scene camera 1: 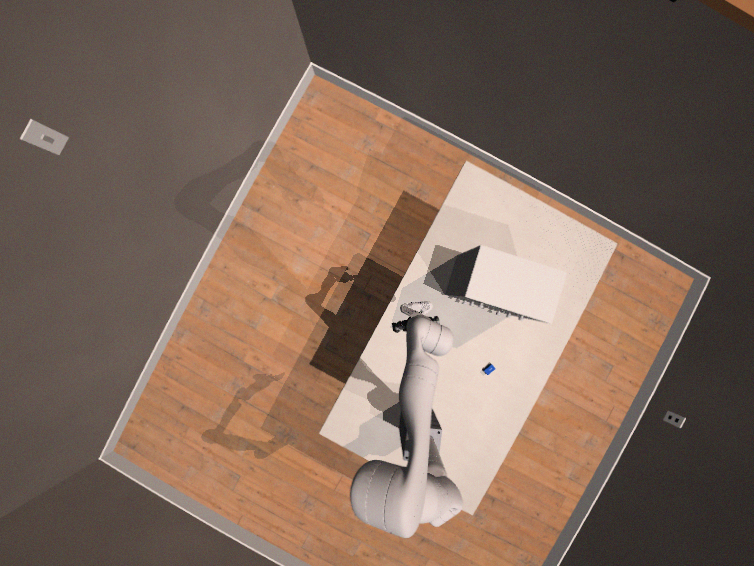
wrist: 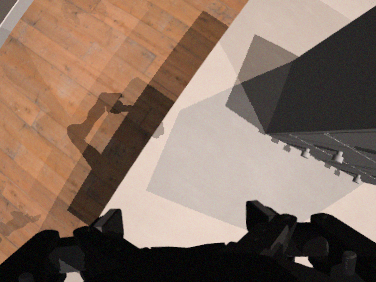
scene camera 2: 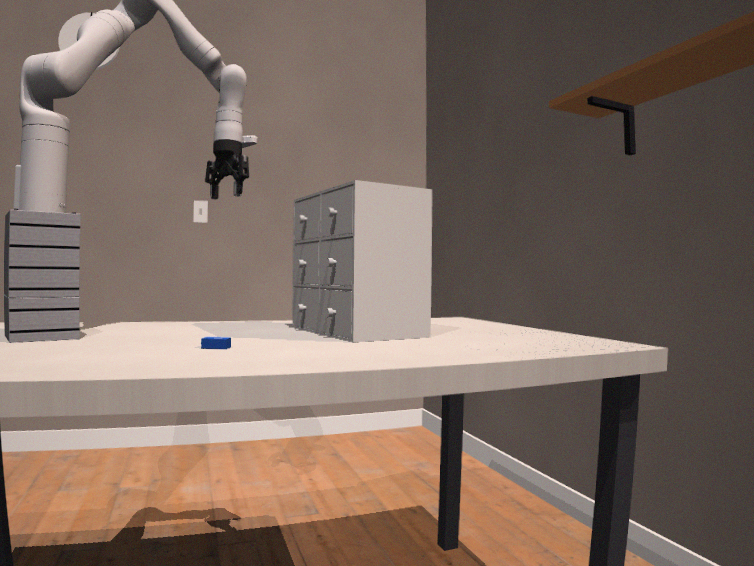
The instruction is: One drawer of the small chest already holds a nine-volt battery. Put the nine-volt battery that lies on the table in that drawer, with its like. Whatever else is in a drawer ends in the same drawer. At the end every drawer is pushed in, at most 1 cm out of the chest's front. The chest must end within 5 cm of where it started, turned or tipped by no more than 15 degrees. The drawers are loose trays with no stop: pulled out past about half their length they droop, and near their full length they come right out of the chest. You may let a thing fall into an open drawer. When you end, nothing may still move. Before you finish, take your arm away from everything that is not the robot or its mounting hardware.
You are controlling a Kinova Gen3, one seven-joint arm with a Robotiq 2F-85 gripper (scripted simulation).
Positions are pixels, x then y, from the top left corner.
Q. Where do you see a drawer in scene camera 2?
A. At 339,220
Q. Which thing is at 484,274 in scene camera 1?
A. A small grey chest.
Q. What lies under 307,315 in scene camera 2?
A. A drawer.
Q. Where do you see a drawer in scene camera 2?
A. At 335,304
